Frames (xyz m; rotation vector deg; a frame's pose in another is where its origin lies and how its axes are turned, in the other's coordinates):
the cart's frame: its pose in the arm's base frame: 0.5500 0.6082 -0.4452 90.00 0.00 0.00
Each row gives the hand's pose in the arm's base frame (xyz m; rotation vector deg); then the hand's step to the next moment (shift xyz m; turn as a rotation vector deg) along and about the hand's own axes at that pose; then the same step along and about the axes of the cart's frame.
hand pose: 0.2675 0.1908 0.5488 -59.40 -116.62 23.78
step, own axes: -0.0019 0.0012 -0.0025 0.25 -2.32 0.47
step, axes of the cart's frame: 0.0032 -0.0001 0.0009 -1.68 1.20 1.19
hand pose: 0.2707 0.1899 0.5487 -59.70 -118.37 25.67
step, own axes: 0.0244 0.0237 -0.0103 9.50 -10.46 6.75
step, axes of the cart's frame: 0.0112 0.0041 -0.0335 -14.22 6.41 -1.43
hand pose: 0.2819 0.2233 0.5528 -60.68 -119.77 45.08
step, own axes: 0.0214 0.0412 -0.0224 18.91 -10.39 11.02
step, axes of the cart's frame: 0.0259 -0.0112 -0.0431 -21.76 6.43 -8.49
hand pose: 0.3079 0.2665 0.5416 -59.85 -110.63 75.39
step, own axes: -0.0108 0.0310 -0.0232 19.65 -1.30 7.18
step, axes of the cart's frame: 0.0330 -0.0212 -0.0086 -16.52 -0.71 -12.89
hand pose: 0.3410 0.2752 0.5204 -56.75 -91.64 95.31
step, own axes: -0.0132 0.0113 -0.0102 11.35 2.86 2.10
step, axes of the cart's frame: 0.0163 -0.0098 0.0066 -7.57 -3.98 -8.26
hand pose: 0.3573 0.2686 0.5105 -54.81 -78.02 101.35
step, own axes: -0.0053 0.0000 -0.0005 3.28 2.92 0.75
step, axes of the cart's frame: 0.0030 0.0006 0.0044 -2.50 -3.17 -1.89
